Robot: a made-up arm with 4 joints.
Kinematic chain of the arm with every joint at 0, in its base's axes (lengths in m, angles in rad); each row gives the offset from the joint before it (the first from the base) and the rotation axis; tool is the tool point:
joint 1: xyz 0 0 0.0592 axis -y
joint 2: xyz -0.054 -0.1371 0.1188 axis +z
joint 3: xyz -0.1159 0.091 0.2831 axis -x
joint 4: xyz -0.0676 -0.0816 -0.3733 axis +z
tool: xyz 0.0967 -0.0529 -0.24
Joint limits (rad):
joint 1: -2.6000..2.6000
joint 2: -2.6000..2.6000
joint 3: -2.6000..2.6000
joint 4: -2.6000..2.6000
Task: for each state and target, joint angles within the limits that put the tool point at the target. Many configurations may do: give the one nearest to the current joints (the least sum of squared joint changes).
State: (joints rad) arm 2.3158 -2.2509 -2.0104 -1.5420
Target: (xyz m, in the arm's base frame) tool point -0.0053 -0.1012 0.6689
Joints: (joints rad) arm 1.5066 -1.8752 -1.2631 -1.5330
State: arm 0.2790 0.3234 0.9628 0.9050
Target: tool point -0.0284 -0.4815 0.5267
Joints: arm 0.8787 1.0045 1.3582 0.8025
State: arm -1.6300 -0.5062 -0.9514 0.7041
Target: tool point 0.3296 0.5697 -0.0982
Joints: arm -1.9804 -0.2017 -1.6049 0.7182
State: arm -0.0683 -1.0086 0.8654 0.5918
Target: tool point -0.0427 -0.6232 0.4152
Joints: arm -0.5942 -0.2140 1.2293 0.5230
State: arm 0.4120 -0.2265 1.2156 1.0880
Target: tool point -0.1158 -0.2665 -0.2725
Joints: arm 1.0281 -0.8003 0.6867 1.3294
